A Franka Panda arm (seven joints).
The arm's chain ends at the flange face. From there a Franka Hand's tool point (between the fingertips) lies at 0.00 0.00 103.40 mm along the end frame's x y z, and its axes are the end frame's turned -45 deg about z.
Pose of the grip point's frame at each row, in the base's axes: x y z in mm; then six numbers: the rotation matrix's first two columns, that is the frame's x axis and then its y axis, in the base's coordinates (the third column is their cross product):
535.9 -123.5 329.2 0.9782 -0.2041 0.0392 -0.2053 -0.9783 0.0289
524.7 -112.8 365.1 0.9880 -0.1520 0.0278 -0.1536 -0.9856 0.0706
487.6 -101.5 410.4 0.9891 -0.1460 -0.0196 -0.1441 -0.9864 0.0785
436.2 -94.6 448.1 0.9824 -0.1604 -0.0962 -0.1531 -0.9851 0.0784
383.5 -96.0 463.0 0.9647 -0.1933 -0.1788 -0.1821 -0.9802 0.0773
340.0 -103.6 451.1 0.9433 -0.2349 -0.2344 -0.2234 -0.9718 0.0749
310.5 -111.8 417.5 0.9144 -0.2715 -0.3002 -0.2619 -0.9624 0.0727
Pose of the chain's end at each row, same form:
532.5 -119.7 432.5 0.5465 -0.8361 0.0482 -0.8369 -0.5474 -0.0073
523.0 -105.1 468.2 0.5900 -0.8044 0.0696 -0.8072 -0.5894 0.0303
490.8 -93.8 513.5 0.5975 -0.8007 0.0416 -0.8013 -0.5943 0.0694
447.3 -88.2 550.7 0.5864 -0.8100 -0.0126 -0.8029 -0.5832 0.1235
403.2 -91.7 564.4 0.5534 -0.8298 -0.0718 -0.8109 -0.5564 0.1811
365.4 -101.7 551.3 0.5090 -0.8533 -0.1128 -0.8250 -0.5211 0.2187
342.4 -113.1 515.8 0.4614 -0.8725 -0.1609 -0.8318 -0.4885 0.2637

